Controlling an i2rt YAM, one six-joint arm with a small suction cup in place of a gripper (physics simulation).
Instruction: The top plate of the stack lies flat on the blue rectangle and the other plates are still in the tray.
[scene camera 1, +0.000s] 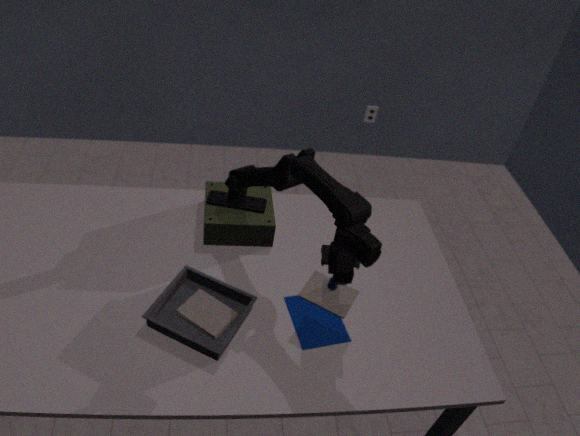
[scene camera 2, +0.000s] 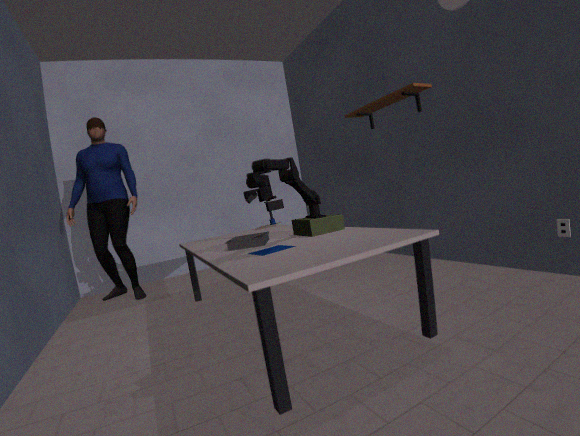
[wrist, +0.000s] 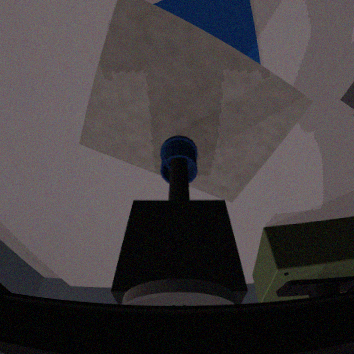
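Pixels of known places: end effector, tool point: (scene camera 1: 331, 288) (wrist: 178, 146); arm's base, origin of the base link: (scene camera 1: 236, 202) (scene camera 2: 315, 217) (wrist: 320, 284).
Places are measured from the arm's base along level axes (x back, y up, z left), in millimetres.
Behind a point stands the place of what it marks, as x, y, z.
Observation:
My suction cup (scene camera 1: 332, 284) (scene camera 2: 272, 221) (wrist: 179, 152) holds the pale top plate (scene camera 1: 325, 299) @(-385, 30, 319) (wrist: 185, 95) @(-379, 30, 334) near one of its edges. The plate is raised above the table and looks about level. In scene view 1 it overlaps the back right part of the blue rectangle (scene camera 1: 320, 327) @(-391, -93, 328) (scene camera 2: 271, 250) @(-364, -93, 330) (wrist: 220, 20) @(-431, -93, 299), and a shadow falls on the rectangle. The grey tray (scene camera 1: 182, 342) @(-528, -86, -52) (scene camera 2: 248, 241) @(-443, -57, 93) stands to the left of the rectangle. A pale plate (scene camera 1: 207, 313) @(-419, -80, -5) lies in it; whether more lie under it cannot be told.
The arm stands on a green base block (scene camera 1: 239, 235) @(-110, -45, 33) (scene camera 2: 320, 225) @(-23, -41, 133) (wrist: 310, 245) @(-103, -36, 68) at the back of the table (scene camera 1: 400, 370) @(-499, -94, 567) (scene camera 2: 345, 252) @(-146, -94, 724). A person (scene camera 2: 106, 172) in a blue top stands beyond the table. A wooden shelf (scene camera 2: 390, 100) is on the wall.

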